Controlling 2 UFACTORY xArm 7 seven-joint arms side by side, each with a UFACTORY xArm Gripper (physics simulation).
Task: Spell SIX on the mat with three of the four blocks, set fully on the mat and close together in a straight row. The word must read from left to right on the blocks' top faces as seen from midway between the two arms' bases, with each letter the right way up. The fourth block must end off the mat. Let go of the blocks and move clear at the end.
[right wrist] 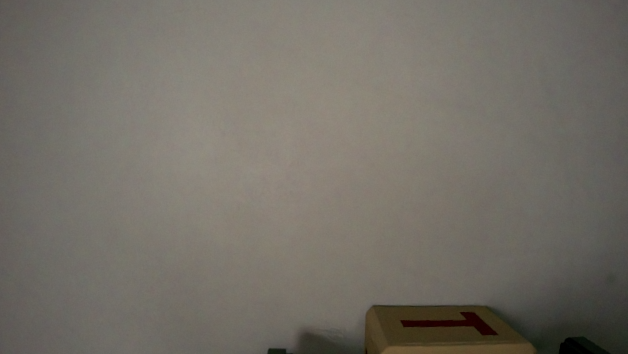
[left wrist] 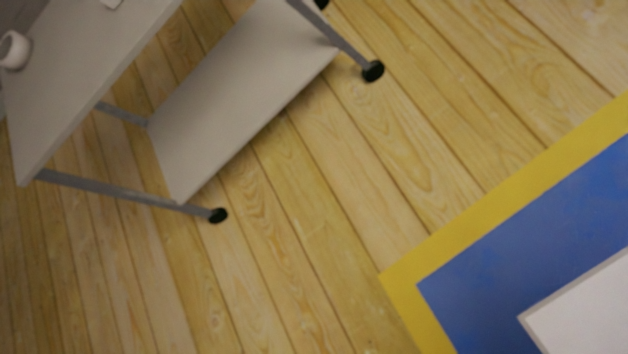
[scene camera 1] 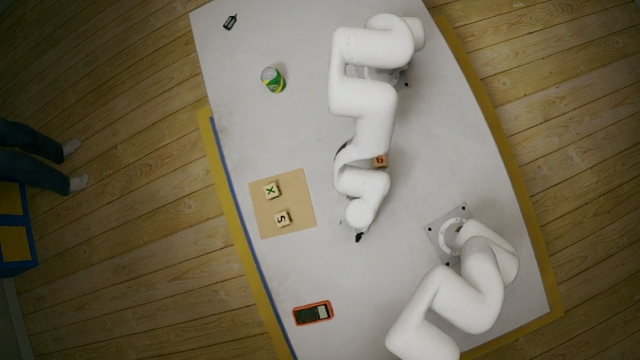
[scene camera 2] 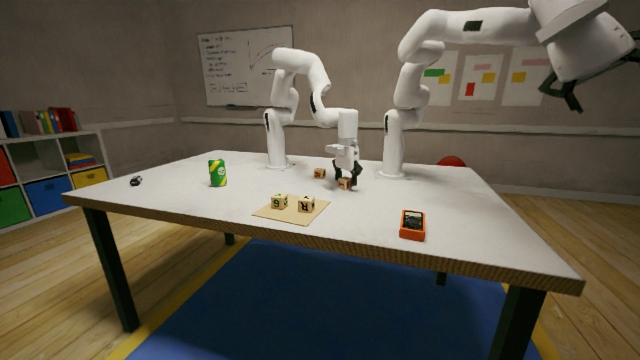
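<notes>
The S block (scene camera 1: 282, 219) (scene camera 2: 306, 204) and the block with a green X on top (scene camera 1: 271, 190) (scene camera 2: 279, 201) stand apart on the tan mat (scene camera 1: 302, 200) (scene camera 2: 295, 218). A block with red marks (scene camera 1: 381, 161) (scene camera 2: 319, 173) lies off the mat, partly under the right arm in scene camera 1. My right gripper (scene camera 2: 346, 183) is down at the table, open, its fingers on either side of another red-lettered block (scene camera 2: 344, 183) (right wrist: 445, 327). That block's side face shows a red T-like mark in the right wrist view; its top is hidden. My left gripper (scene camera 2: 607, 82) is open and empty, high at the picture's right.
A green can (scene camera 1: 273, 80) (scene camera 2: 217, 173) and a small black object (scene camera 1: 230, 22) (scene camera 2: 136, 180) stand on the table. An orange multimeter (scene camera 1: 313, 313) (scene camera 2: 412, 225) lies near the table edge. The left wrist view shows a cart (left wrist: 240, 95) on the floor.
</notes>
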